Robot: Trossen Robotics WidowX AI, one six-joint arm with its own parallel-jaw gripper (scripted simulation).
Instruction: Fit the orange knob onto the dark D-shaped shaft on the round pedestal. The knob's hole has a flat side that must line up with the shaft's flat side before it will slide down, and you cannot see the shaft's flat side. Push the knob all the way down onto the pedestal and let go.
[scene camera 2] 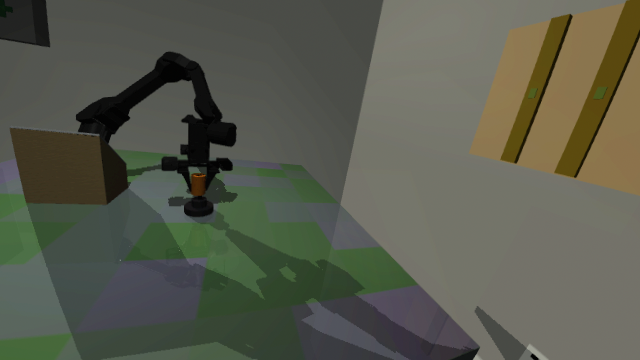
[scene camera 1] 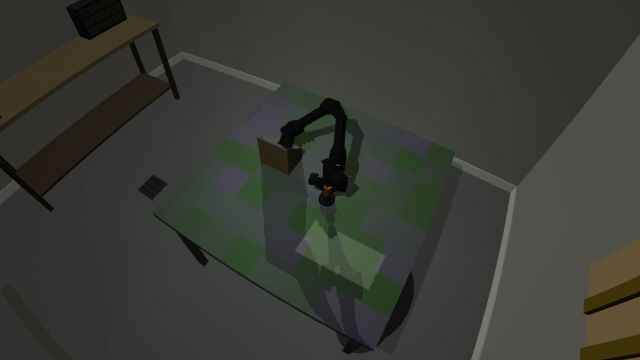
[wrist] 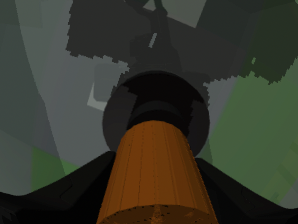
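In scene camera 2 there is my gripper (scene camera 2: 198,190), and it is carrying an orange knob. The wrist view shows my gripper (wrist: 154,162) too, and there I also see a round dark pedestal (wrist: 164,96).
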